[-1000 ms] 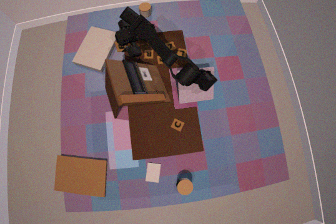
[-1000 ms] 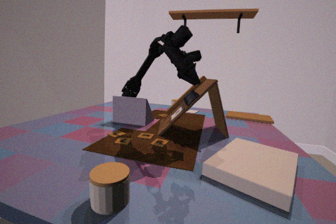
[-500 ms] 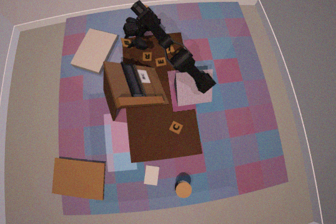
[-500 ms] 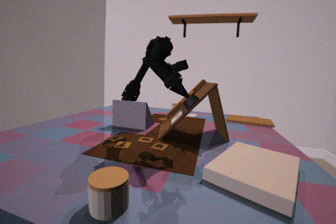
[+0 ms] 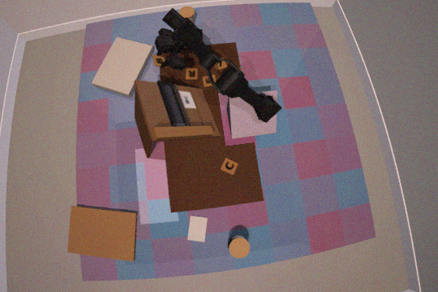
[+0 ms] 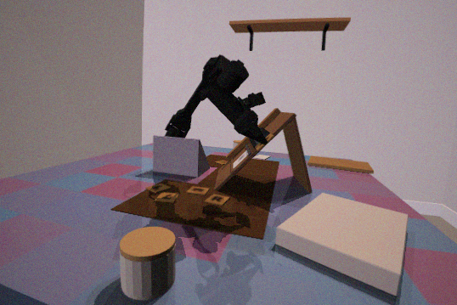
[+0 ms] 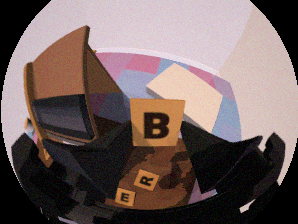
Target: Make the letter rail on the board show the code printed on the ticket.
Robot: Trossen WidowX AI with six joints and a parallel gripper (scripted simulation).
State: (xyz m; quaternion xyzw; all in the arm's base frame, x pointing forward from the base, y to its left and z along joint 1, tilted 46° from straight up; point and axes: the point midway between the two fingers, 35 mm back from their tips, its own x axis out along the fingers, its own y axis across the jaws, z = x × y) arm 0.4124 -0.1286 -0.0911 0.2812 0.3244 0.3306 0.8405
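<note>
The white ticket lies 130 mm to the left of my gripper tip, 110 mm behind it and 80 mm below it. Round my gripper tip: brown mat: 230 mm behind, 180 mm to the left, 180 mm below; then cream slab: 220 mm ahead, 160 mm below, 80 mm to the right; then orange letter tile: right at my gripper tip.
</note>
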